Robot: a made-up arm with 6 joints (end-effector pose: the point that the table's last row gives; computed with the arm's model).
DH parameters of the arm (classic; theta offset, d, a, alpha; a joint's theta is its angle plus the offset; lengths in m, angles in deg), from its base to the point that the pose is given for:
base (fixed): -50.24 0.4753 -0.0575 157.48
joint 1: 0 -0.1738 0.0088 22.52
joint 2: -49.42 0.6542 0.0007 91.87
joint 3: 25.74 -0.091 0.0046 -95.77
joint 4: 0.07 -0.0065 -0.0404 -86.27
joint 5: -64.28 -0.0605 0.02 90
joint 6: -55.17 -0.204 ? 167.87
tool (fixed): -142.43 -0.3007 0 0
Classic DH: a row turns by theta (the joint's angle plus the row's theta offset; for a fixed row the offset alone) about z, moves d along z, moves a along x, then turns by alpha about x.
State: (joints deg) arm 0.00 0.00 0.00 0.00 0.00 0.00
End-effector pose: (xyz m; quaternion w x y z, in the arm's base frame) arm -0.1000 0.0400 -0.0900 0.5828 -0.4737 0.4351 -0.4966
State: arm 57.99 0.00 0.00 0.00 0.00 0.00
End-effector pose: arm -0.0311 -0.1120 -0.0716 0.2714 -0.2437 0.4526 -0.8136
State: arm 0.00 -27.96 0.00 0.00 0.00 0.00
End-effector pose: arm -0.0672 -0.0116 -0.0900 0.6855 -0.5648 0.3078 -0.3411
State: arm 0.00 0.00 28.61 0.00 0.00 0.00
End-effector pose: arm -0.1190 0.0381 -0.0239 0.4630 -0.5831 0.5635 -0.3580
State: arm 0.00 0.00 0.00 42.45 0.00 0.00
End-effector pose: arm -0.0463 0.0803 -0.1188 0.3176 -0.3797 0.4682 -0.7319
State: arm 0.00 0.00 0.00 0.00 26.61 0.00
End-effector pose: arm -0.0501 0.0400 -0.1207 0.6673 -0.3467 0.2893 -0.5923
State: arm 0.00 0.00 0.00 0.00 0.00 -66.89
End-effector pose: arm -0.1000 0.1105 -0.0566 0.7474 -0.0741 0.6368 -0.1745
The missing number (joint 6, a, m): 0.0318
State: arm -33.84 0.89 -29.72 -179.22 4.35 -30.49
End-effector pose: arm 0.0519 0.0552 -0.1457 0.2346 -0.2625 -0.2925 0.8891
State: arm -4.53 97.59 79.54 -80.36 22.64 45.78
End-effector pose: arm -0.1388 0.1931 0.0213 0.4888 0.0803 0.7513 -0.4362
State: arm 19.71 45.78 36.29 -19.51 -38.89 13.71
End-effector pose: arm -0.0959 0.0714 0.0730 0.2772 -0.3713 0.8620 -0.2055
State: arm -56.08 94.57 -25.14 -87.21 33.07 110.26
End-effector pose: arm -0.3384 0.0491 -0.0111 0.2967 -0.4396 -0.1074 -0.8410
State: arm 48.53 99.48 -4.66 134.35 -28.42 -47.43
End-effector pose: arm -0.0761 -0.1737 -0.1066 0.7428 -0.6056 0.2151 0.1875
